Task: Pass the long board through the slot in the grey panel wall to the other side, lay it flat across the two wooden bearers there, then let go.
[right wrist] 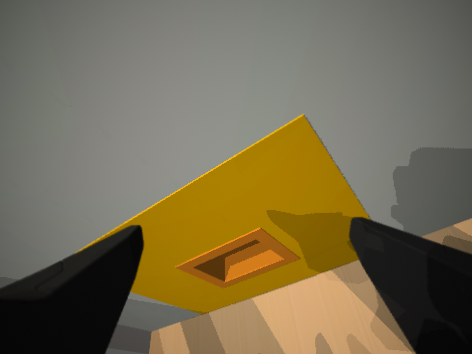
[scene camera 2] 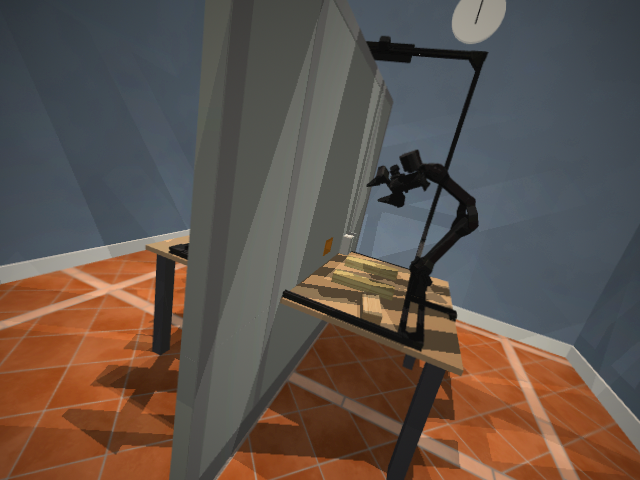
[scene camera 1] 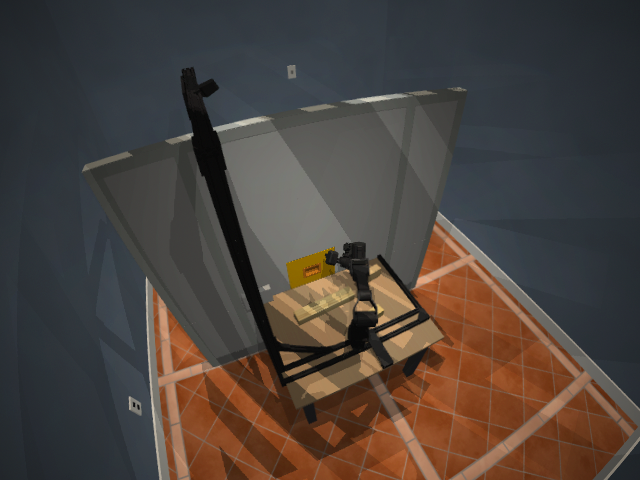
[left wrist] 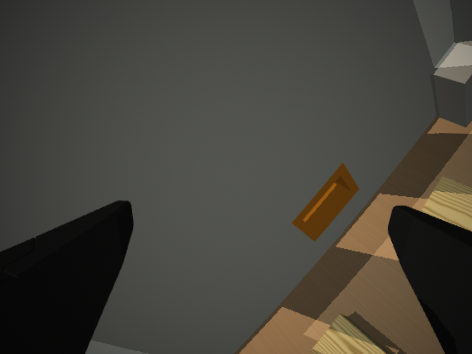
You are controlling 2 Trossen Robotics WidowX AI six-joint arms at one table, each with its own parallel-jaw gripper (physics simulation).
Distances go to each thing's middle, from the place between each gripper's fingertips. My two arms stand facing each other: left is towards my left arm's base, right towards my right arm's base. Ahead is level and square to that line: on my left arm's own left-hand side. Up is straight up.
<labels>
The orange-framed slot (right wrist: 256, 252) lies 29 cm below my left hand, 18 cm to the right of it and 5 cm behind it. The rest, counted from my left hand: yellow slot surround (scene camera 1: 295, 268) (28 cm below, 20 cm to the right, 5 cm behind).
Now: right hand 11 cm above the yellow slot surround, 9 cm past it and 6 cm to the right of it. Also, from my right hand: orange-framed slot 12 cm below, 9 cm to the left, 9 cm behind.
</labels>
